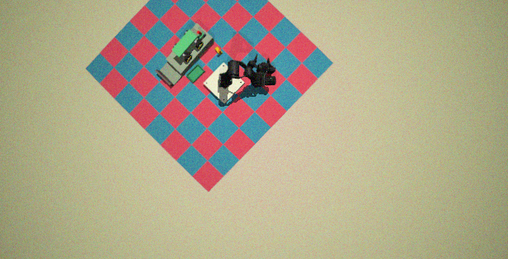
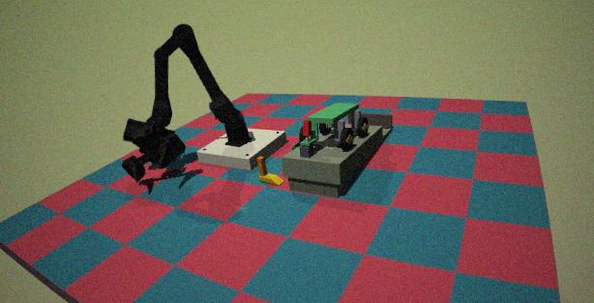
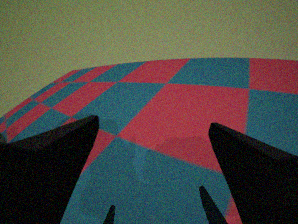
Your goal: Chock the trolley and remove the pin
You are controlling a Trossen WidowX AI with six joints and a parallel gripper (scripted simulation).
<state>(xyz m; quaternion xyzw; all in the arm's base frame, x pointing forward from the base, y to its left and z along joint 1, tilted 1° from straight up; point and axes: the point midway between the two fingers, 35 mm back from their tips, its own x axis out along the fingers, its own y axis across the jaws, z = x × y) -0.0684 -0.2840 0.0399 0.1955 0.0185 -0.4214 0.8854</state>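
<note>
My gripper tip is 25 cm short of the yellow chock, 19 cm to the right of it and 5 cm above it. Also, from my gripper tip: red-headed stop pin (37 cm ahead, 21 cm to the left, 6 cm above); then green-topped trolley (38 cm ahead, 33 cm to the left, 4 cm above); then green tray (42 cm to the left, 25 cm ahead, 8 cm below).
</note>
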